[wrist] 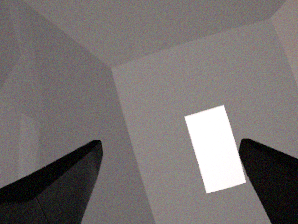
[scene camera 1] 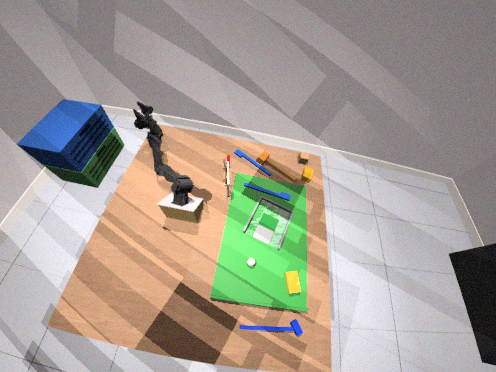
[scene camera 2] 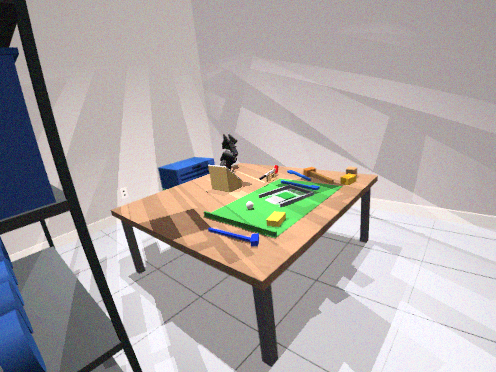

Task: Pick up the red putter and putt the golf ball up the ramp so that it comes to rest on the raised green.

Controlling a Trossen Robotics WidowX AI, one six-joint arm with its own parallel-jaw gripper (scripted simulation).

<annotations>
One and the same spot on a green mat: (scene camera 1: 265,282) is (scene camera 2: 252,217).
</annotations>
